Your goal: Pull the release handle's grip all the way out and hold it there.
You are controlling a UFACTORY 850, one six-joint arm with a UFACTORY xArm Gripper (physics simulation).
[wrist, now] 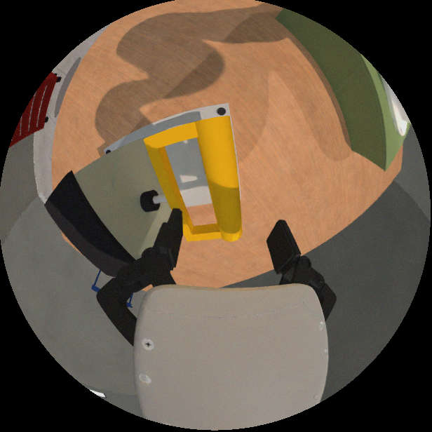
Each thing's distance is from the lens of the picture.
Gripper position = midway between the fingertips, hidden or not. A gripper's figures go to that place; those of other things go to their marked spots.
my gripper (229, 226): 12 cm
light grey base plate (185, 159): 22 cm
